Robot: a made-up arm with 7 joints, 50 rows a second.
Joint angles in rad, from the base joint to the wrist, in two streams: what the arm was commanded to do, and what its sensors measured. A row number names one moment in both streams.
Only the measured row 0 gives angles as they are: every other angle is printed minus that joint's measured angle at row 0.
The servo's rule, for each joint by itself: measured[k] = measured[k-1] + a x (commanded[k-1-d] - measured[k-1]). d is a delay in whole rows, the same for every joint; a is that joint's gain. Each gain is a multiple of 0.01, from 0.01 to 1. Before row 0 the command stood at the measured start. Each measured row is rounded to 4 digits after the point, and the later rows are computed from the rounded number. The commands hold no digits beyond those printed.
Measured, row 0:
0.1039, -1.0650, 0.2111, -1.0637, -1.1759, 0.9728, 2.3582
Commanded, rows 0 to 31:
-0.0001, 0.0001, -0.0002, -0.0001, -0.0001, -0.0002, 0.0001
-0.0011, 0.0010, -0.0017, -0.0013, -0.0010, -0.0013, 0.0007
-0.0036, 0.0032, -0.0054, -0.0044, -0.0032, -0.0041, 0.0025
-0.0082, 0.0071, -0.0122, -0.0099, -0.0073, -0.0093, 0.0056
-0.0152, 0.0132, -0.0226, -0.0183, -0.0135, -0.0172, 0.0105
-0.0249, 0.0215, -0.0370, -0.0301, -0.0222, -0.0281, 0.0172
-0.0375, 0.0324, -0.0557, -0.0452, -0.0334, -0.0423, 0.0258
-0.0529, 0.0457, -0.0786, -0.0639, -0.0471, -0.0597, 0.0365
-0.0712, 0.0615, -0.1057, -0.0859, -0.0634, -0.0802, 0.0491
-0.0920, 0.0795, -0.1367, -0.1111, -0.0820, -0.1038, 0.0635
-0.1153, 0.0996, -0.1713, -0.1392, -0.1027, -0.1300, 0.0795
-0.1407, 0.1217, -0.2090, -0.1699, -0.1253, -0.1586, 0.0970
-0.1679, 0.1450, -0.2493, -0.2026, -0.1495, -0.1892, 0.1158
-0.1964, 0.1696, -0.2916, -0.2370, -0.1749, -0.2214, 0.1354
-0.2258, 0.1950, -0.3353, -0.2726, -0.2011, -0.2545, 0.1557
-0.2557, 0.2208, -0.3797, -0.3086, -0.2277, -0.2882, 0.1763
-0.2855, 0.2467, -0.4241, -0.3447, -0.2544, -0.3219, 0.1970
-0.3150, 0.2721, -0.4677, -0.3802, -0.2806, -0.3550, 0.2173
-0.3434, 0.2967, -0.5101, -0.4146, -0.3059, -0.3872, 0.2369
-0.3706, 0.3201, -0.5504, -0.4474, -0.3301, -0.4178, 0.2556
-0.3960, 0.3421, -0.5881, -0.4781, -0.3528, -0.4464, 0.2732
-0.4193, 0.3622, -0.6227, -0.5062, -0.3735, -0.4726, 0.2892
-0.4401, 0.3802, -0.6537, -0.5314, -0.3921, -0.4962, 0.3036
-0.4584, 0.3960, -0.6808, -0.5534, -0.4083, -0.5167, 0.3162
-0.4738, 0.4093, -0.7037, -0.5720, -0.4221, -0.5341, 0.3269
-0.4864, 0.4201, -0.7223, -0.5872, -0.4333, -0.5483, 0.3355
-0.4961, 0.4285, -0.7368, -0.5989, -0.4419, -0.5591, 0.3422
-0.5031, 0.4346, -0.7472, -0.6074, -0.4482, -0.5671, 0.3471
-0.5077, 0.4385, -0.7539, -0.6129, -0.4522, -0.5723, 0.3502
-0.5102, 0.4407, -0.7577, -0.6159, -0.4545, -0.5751, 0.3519
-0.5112, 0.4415, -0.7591, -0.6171, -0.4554, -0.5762, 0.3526
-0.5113, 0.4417, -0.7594, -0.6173, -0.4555, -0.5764, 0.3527
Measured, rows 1 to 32:
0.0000, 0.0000, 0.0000, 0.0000, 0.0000, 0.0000, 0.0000
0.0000, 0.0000, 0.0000, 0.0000, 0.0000, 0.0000, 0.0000
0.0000, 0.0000, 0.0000, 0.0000, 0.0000, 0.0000, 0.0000
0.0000, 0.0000, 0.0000, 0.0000, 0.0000, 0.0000, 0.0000
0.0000, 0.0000, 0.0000, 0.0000, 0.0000, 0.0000, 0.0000
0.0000, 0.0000, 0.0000, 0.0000, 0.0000, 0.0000, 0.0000
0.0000, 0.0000, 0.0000, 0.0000, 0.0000, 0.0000, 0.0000
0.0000, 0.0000, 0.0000, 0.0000, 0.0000, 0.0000, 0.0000
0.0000, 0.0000, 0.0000, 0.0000, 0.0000, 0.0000, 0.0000
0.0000, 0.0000, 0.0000, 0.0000, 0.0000, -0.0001, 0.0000
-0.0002, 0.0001, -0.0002, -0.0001, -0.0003, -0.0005, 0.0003
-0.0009, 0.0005, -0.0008, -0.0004, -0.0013, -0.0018, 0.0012
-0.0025, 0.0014, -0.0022, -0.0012, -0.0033, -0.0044, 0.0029
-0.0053, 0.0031, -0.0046, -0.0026, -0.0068, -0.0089, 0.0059
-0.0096, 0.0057, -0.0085, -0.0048, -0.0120, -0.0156, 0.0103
-0.0157, 0.0094, -0.0142, -0.0080, -0.0193, -0.0249, 0.0163
-0.0239, 0.0145, -0.0219, -0.0125, -0.0288, -0.0371, 0.0242
-0.0343, 0.0211, -0.0320, -0.0184, -0.0406, -0.0522, 0.0339
-0.0470, 0.0293, -0.0446, -0.0258, -0.0547, -0.0703, 0.0454
-0.0620, 0.0391, -0.0598, -0.0349, -0.0710, -0.0912, 0.0587
-0.0793, 0.0507, -0.0777, -0.0457, -0.0895, -0.1148, 0.0736
-0.0988, 0.0639, -0.0983, -0.0583, -0.1099, -0.1408, 0.0901
-0.1203, 0.0787, -0.1215, -0.0726, -0.1320, -0.1690, 0.1078
-0.1435, 0.0950, -0.1472, -0.0886, -0.1555, -0.1989, 0.1265
-0.1682, 0.1126, -0.1751, -0.1062, -0.1800, -0.2302, 0.1459
-0.1940, 0.1314, -0.2050, -0.1253, -0.2053, -0.2623, 0.1658
-0.2206, 0.1511, -0.2365, -0.1457, -0.2309, -0.2947, 0.1859
-0.2476, 0.1715, -0.2693, -0.1672, -0.2564, -0.3271, 0.2058
-0.2747, 0.1923, -0.3030, -0.1896, -0.2815, -0.3588, 0.2252
-0.3014, 0.2133, -0.3372, -0.2127, -0.3057, -0.3895, 0.2439
-0.3273, 0.2341, -0.3715, -0.2362, -0.3288, -0.4186, 0.2616
-0.3521, 0.2546, -0.4054, -0.2598, -0.3503, -0.4458, 0.2780
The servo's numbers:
d 9
a 0.22 0.14 0.12 0.08 0.34 0.35 0.39

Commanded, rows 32 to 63:
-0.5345, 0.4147, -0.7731, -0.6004, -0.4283, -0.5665, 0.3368
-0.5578, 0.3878, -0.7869, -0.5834, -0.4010, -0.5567, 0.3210
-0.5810, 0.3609, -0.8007, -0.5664, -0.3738, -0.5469, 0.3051
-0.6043, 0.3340, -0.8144, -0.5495, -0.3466, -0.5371, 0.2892
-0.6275, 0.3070, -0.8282, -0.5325, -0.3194, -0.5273, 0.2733
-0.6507, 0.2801, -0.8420, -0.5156, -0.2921, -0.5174, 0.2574
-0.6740, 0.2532, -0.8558, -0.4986, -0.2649, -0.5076, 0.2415
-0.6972, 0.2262, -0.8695, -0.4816, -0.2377, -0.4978, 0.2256
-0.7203, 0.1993, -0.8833, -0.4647, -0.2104, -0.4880, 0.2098
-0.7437, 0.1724, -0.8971, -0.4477, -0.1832, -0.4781, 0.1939
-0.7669, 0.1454, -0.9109, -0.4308, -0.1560, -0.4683, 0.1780
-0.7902, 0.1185, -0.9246, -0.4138, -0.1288, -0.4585, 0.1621
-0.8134, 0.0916, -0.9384, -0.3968, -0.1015, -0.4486, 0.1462
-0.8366, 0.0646, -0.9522, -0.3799, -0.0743, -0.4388, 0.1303
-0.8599, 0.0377, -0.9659, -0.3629, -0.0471, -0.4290, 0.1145
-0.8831, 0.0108, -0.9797, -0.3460, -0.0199, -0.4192, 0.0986
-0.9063, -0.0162, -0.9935, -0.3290, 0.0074, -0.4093, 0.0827
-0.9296, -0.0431, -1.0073, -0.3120, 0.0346, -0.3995, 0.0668
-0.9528, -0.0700, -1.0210, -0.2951, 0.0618, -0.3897, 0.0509
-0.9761, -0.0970, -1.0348, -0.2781, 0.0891, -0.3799, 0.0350
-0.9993, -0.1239, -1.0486, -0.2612, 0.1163, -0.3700, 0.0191
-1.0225, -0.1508, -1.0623, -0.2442, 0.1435, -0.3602, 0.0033
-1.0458, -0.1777, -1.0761, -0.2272, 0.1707, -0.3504, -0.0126
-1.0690, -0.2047, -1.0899, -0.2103, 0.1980, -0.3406, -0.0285
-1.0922, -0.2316, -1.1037, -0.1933, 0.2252, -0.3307, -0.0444
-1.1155, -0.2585, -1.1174, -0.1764, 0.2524, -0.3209, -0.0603
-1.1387, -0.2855, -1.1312, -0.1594, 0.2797, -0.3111, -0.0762
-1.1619, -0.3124, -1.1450, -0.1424, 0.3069, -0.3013, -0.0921
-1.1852, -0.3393, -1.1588, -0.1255, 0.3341, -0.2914, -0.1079
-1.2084, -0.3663, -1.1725, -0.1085, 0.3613, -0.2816, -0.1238
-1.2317, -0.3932, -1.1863, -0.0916, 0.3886, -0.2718, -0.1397
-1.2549, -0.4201, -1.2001, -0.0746, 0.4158, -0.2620, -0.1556
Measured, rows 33 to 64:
-0.3755, 0.2744, -0.4384, -0.2833, -0.3700, -0.4706, 0.2929
-0.3971, 0.2933, -0.4702, -0.3064, -0.3877, -0.4928, 0.3062
-0.4167, 0.3111, -0.5005, -0.3289, -0.4032, -0.5122, 0.3176
-0.4342, 0.3275, -0.5289, -0.3505, -0.4164, -0.5286, 0.3272
-0.4494, 0.3425, -0.5551, -0.3711, -0.4272, -0.5421, 0.3350
-0.4622, 0.3559, -0.5790, -0.3904, -0.4357, -0.5527, 0.3409
-0.4728, 0.3678, -0.6004, -0.4084, -0.4421, -0.5605, 0.3452
-0.4812, 0.3781, -0.6194, -0.4251, -0.4466, -0.5660, 0.3481
-0.4878, 0.3870, -0.6362, -0.4405, -0.4496, -0.5696, 0.3499
-0.4981, 0.3909, -0.6526, -0.4533, -0.4424, -0.5685, 0.3448
-0.5112, 0.3905, -0.6687, -0.4637, -0.4283, -0.5644, 0.3355
-0.5266, 0.3864, -0.6845, -0.4719, -0.4098, -0.5583, 0.3236
-0.5437, 0.3791, -0.7001, -0.4781, -0.3883, -0.5509, 0.3102
-0.5621, 0.3690, -0.7155, -0.4825, -0.3649, -0.5426, 0.2958
-0.5816, 0.3566, -0.7307, -0.4851, -0.3401, -0.5338, 0.2808
-0.6019, 0.3421, -0.7457, -0.4862, -0.3145, -0.5246, 0.2655
-0.6229, 0.3259, -0.7606, -0.4858, -0.2884, -0.5152, 0.2499
-0.6443, 0.3082, -0.7753, -0.4841, -0.2619, -0.5057, 0.2343
-0.6662, 0.2892, -0.7899, -0.4812, -0.2351, -0.4960, 0.2185
-0.6884, 0.2691, -0.8044, -0.4772, -0.2082, -0.4863, 0.2027
-0.7108, 0.2480, -0.8188, -0.4721, -0.1812, -0.4766, 0.1869
-0.7334, 0.2261, -0.8332, -0.4661, -0.1541, -0.4668, 0.1710
-0.7561, 0.2035, -0.8475, -0.4592, -0.1270, -0.4570, 0.1551
-0.7789, 0.1803, -0.8617, -0.4515, -0.0998, -0.4472, 0.1393
-0.8018, 0.1566, -0.8759, -0.4431, -0.0726, -0.4374, 0.1234
-0.8248, 0.1324, -0.8900, -0.4340, -0.0454, -0.4276, 0.1075
-0.8479, 0.1078, -0.9041, -0.4242, -0.0182, -0.4178, 0.0916
-0.8710, 0.0829, -0.9181, -0.4139, 0.0090, -0.4080, 0.0757
-0.8941, 0.0577, -0.9321, -0.4030, 0.0362, -0.3982, 0.0598
-0.9172, 0.0323, -0.9461, -0.3917, 0.0634, -0.3883, 0.0439
-0.9404, 0.0067, -0.9600, -0.3799, 0.0906, -0.3785, 0.0281
-0.9636, -0.0191, -0.9739, -0.3677, 0.1178, -0.3687, 0.0122

